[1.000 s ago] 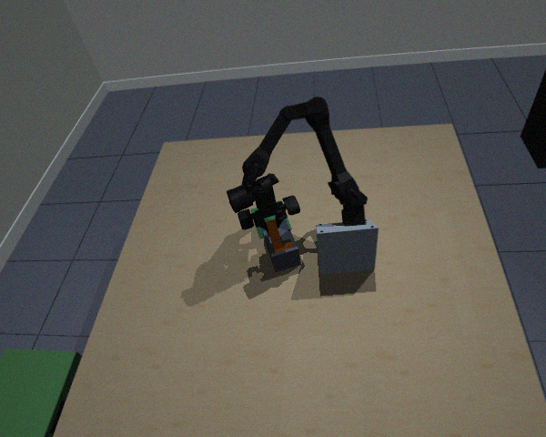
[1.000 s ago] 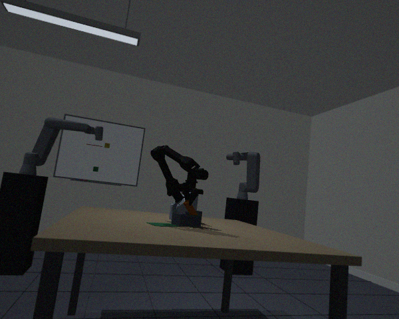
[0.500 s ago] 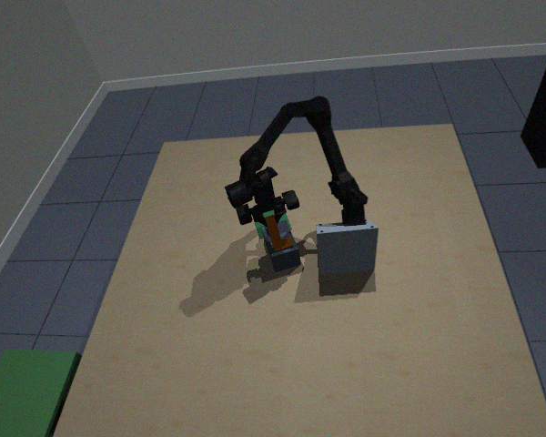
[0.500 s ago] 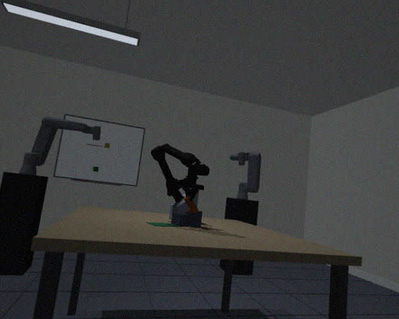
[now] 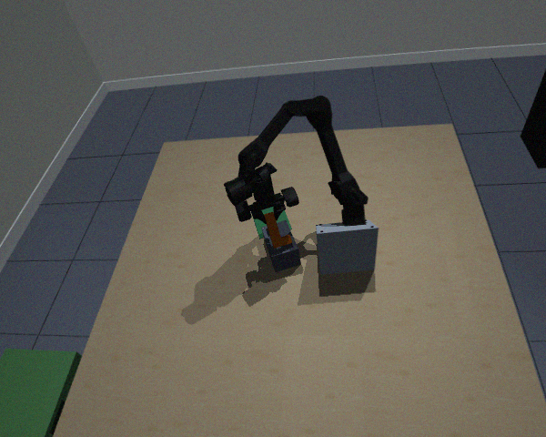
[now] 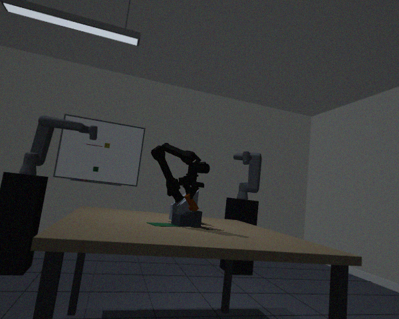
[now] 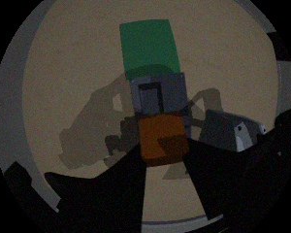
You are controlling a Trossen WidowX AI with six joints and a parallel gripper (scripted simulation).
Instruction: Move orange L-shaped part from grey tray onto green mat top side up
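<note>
My gripper tip is 170 mm above the green mat, 140 mm to the left of it and 30 mm short of it. Also, from my gripper tip: orange L-shaped part: 30 mm below, 20 mm to the left, 20 mm behind.
</note>
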